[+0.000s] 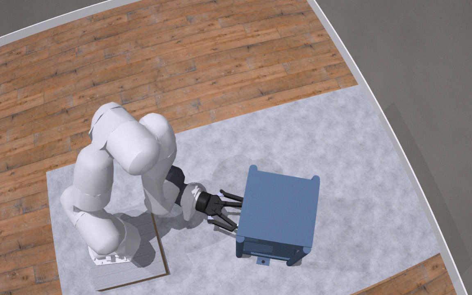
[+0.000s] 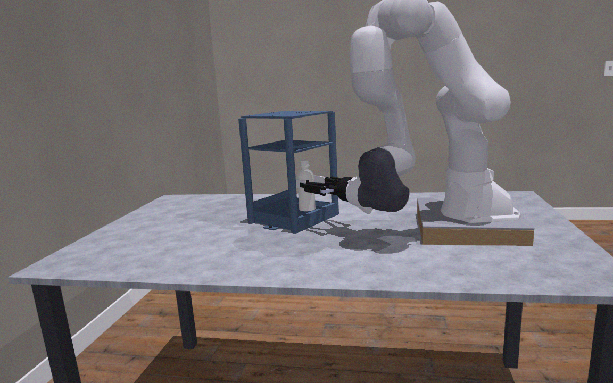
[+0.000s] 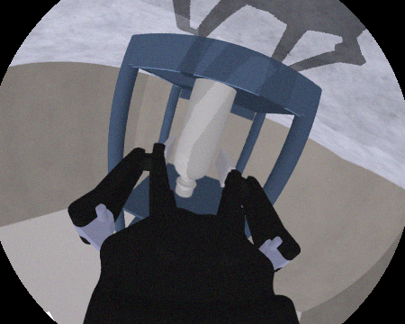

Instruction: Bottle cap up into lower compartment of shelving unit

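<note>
The white bottle lies 10 mm ahead of my hand, 10 mm to the right of it and 10 mm above it. The rest, counted from my hand: blue shelving unit 70 mm ahead, 50 mm to the right, 40 mm above.
</note>
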